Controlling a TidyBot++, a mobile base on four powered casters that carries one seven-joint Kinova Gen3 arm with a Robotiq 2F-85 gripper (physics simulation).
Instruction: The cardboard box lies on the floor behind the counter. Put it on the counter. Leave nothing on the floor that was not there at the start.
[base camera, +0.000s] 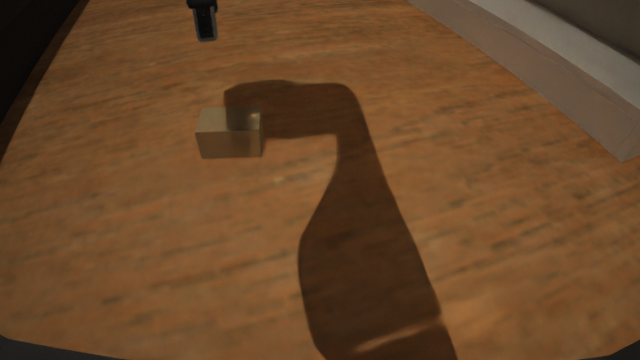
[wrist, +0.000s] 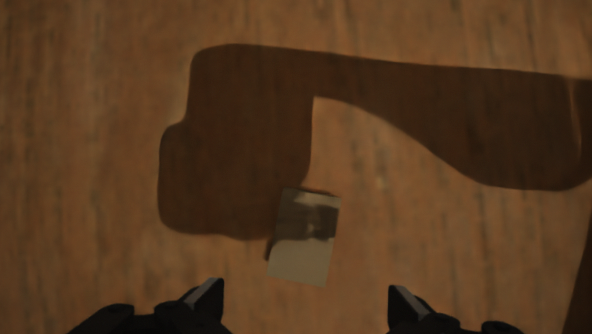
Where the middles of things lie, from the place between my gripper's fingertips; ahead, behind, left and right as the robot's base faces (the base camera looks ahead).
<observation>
Right now the cardboard box (base camera: 237, 131) is 1 cm to the right of my hand and 17 cm below it.
</observation>
